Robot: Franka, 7 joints.
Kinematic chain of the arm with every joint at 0, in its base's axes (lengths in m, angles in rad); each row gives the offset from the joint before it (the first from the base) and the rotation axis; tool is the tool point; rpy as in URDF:
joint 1: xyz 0 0 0.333 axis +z
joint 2: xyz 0 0 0 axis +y
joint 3: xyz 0 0 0.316 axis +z
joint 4: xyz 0.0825 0 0 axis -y
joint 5: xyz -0.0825 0 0.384 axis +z
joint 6: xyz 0 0 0 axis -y
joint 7: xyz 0.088 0 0 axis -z
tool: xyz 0 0 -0.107 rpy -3.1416 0 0
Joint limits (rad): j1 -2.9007..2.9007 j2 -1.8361..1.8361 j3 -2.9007..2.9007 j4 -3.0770..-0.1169 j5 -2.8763..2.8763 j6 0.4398..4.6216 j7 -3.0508..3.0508
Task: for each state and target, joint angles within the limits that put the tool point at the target. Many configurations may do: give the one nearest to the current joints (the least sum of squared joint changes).
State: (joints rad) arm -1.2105 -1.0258 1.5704 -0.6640 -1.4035 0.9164 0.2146
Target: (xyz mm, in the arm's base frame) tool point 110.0 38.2 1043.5
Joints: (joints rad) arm -1.3219 -0.2759 1.2477 -0.4155 -1.4865 0.8067 0.2146
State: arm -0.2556 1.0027 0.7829 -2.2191 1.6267 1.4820 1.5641
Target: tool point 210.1 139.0 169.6
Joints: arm -0.6599 0.7141 0.5002 -2.8241 1.3219 1.1699 1.5641
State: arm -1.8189 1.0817 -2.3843 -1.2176 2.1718 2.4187 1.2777
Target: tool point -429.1 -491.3 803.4
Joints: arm -1.6443 1.3486 -2.3038 -1.1419 2.1711 2.3953 1.2777
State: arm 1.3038 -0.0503 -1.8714 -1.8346 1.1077 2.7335 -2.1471
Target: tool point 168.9 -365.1 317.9
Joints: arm 1.1781 0.3542 -2.1391 -2.7181 1.2395 2.8613 -2.1471
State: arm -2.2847 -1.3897 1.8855 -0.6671 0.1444 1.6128 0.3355
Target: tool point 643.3 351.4 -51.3
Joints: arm -2.2602 -1.8361 2.1468 -0.5582 0.2042 1.9806 0.3355
